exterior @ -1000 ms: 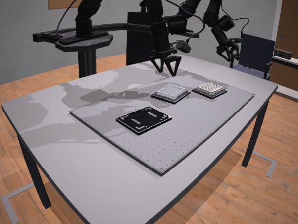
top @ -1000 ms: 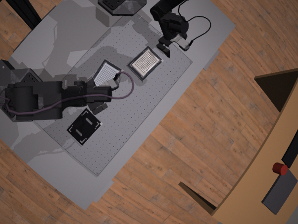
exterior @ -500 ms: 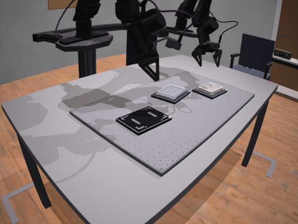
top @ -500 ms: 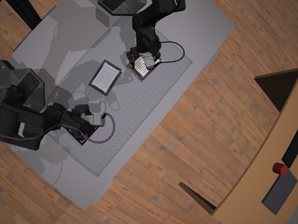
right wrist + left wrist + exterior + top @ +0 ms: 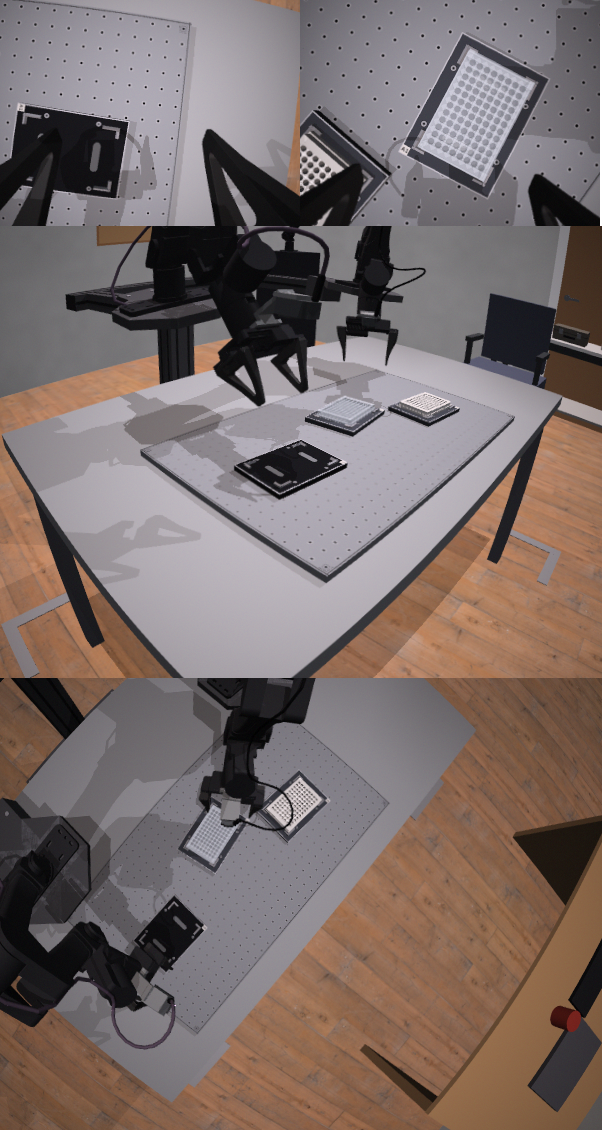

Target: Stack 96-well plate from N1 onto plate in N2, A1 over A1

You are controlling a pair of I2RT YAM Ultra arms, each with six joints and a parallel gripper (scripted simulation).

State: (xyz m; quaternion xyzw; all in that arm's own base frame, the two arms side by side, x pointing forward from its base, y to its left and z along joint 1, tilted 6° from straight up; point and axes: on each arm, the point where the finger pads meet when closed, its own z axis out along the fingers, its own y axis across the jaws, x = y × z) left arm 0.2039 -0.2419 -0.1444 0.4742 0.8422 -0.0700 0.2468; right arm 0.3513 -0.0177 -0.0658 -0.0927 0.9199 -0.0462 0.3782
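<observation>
Right now my left hand is 120 mm above the clear 96-well plate and 50 mm to the left of it. Also, from my left hand: A1 label: 120 mm below, 40 mm ahead, 30 mm to the left; black nest: 310 mm to the right, 130 mm below, 90 mm ahead.
</observation>
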